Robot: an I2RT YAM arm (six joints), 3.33 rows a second.
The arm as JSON. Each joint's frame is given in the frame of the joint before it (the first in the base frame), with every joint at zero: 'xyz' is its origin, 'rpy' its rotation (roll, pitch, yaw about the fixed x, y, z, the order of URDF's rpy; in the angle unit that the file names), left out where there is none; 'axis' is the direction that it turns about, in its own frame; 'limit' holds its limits. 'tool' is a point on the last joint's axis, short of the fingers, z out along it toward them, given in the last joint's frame.
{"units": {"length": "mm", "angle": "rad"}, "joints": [
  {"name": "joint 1", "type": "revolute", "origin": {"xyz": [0.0, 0.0, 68.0], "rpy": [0.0, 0.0, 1.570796]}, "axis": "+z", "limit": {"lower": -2.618, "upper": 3.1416}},
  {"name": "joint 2", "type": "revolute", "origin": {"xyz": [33.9, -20.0, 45.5], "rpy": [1.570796, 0.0, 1.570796]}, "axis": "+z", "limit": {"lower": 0.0, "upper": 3.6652}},
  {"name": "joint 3", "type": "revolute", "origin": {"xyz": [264.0, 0.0, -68.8], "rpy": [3.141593, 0.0, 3.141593]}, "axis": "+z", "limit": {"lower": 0.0, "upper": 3.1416}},
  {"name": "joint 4", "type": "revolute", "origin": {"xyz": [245.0, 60.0, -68.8], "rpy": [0.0, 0.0, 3.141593]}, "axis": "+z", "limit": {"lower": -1.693, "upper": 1.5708}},
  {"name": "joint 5", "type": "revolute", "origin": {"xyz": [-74.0, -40.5, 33.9], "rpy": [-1.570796, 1.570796, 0.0]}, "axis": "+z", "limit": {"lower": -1.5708, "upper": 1.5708}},
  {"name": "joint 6", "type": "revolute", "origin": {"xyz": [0.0, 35.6, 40.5], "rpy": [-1.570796, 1.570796, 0.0]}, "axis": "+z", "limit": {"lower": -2.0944, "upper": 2.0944}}
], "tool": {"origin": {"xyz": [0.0, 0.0, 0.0], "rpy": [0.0, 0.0, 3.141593]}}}
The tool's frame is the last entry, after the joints.
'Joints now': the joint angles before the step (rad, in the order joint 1, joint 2, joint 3, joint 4, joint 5, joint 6). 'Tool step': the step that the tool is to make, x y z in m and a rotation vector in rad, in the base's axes. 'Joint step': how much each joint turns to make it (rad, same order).
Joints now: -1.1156 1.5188 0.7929 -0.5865 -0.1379 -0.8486
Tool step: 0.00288 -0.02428 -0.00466 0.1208 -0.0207 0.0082
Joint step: -0.0386 0.1351 0.1251 -0.0965 -0.0778 -0.0320
